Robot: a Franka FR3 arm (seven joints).
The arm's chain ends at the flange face. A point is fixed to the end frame.
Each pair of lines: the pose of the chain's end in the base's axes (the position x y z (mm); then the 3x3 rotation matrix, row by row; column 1 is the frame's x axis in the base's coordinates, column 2 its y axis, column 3 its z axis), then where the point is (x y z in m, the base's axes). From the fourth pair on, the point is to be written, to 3 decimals.
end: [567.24, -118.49, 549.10], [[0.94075, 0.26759, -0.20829], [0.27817, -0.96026, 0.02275], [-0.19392, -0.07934, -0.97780]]
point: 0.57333 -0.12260 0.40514
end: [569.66, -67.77, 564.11], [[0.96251, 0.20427, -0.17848], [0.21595, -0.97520, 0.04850], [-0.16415, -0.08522, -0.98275]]
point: 0.57953 -0.07057 0.42033
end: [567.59, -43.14, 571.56], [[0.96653, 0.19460, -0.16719], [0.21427, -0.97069, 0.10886], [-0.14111, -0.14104, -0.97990]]
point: 0.57900 -0.03750 0.42798
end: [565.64, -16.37, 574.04], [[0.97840, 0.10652, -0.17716], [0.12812, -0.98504, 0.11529], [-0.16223, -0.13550, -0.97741]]
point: 0.575 -0.013 0.430
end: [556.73, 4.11, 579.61], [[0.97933, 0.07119, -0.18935], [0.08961, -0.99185, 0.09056], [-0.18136, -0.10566, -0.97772]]
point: 0.563 0.003 0.436
